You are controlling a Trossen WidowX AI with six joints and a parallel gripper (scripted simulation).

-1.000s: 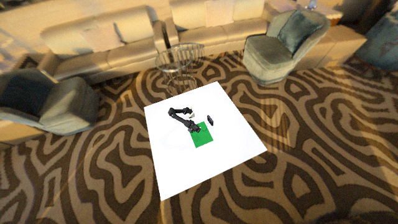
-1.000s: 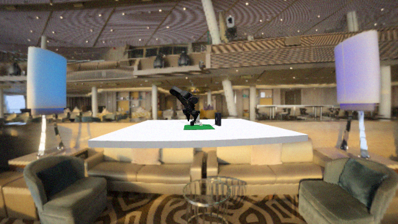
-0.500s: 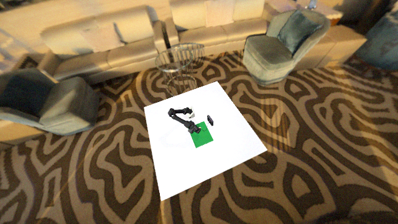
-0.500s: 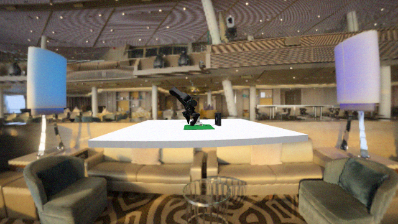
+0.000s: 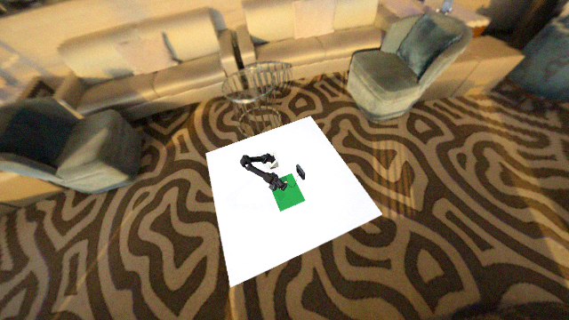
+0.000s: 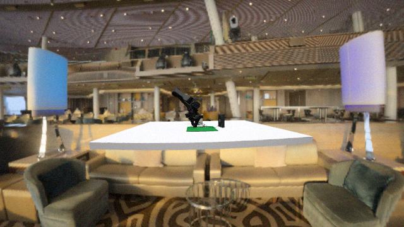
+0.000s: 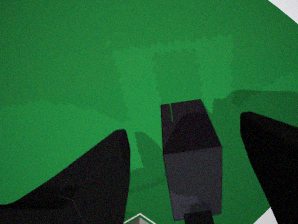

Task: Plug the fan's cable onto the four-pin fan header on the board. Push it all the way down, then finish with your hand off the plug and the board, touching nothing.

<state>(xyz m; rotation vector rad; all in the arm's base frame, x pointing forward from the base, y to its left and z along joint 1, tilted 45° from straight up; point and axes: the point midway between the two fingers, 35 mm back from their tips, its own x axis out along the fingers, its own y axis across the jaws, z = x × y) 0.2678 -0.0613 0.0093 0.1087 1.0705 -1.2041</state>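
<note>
Right now the four-pin fan header is 9 cm to the left of my gripper tip, 2 cm below it and 2 cm behind it. Round my gripper tip: green board: 7 cm ahead, 6 cm to the left, 3 cm below; then black fan plug: 1 cm to the left, 1 cm behind, 1 cm above; then fan: 24 cm to the left, 4 cm above, 3 cm behind.
</note>
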